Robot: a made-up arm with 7 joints.
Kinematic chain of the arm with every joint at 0, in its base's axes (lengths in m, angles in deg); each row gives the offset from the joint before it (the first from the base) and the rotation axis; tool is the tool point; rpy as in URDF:
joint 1: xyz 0 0 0.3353 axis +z
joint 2: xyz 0 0 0 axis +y
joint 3: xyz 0 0 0.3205 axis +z
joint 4: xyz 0.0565 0 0 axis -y
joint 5: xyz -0.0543 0 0.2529 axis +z
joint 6: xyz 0 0 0 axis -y
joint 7: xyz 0.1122 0 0 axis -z
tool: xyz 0 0 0 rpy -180 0 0
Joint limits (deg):
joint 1: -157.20..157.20
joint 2: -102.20..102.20
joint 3: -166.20..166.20
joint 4: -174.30..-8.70
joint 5: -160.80..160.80
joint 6: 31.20..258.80
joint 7: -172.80..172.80
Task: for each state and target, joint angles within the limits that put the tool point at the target. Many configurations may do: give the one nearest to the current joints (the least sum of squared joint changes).
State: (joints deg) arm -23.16 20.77 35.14 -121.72 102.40 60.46 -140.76
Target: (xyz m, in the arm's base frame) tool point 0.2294 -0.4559 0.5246
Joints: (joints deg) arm -66.91 19.03 -0.88 -96.57 106.58 68.91 -140.76
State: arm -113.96 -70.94 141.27 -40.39 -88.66 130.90 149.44
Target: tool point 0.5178 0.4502 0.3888
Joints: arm -131.44 -72.62 137.57 -27.96 -83.27 108.85 149.44
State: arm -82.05 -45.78 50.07 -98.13 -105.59 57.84 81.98
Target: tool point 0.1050 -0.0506 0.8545
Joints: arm -86.29 -43.13 23.92 -98.67 -104.13 51.29 81.98
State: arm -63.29 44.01 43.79 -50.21 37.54 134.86 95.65
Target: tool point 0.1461 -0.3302 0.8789
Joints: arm -72.20 20.50 41.04 -38.39 40.23 157.81 95.65
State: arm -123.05 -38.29 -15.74 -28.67 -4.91 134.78 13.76
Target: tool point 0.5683 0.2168 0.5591
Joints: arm -156.54 -66.13 -16.87 -8.70 -8.26 151.60 13.76
